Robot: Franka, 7 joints.
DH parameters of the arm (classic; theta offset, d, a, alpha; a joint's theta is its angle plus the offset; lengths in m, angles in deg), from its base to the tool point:
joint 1: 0 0.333 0 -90
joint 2: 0 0 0 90
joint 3: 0 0.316 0.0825 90
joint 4: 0 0 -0.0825 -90
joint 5: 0 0.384 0 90
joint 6: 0 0 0.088 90
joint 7: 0 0.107 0 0
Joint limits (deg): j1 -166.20..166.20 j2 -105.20..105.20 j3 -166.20..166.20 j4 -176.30..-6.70 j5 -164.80..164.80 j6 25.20..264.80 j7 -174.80..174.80
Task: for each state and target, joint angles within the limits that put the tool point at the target. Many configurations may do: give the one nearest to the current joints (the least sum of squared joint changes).
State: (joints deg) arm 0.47 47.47 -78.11 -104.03 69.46 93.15 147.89
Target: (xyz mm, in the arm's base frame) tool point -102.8 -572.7 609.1
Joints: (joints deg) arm -19.93 34.32 -105.87 -99.56 68.81 99.19 147.89
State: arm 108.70 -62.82 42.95 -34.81 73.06 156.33 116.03
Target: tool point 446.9 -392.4 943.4
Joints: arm 145.14 -57.04 30.65 -23.24 71.46 158.28 116.03
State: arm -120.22 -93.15 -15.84 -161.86 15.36 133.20 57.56
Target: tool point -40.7 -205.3 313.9
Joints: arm -103.97 -51.61 -5.34 -176.30 13.96 102.24 57.56
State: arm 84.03 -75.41 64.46 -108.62 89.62 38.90 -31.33
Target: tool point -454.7 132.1 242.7
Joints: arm 53.56 -89.05 84.14 -124.61 85.75 46.97 -31.33
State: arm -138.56 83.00 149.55 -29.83 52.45 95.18 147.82
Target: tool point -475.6 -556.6 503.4
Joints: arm -137.90 102.41 146.80 -33.20 48.30 69.55 147.82
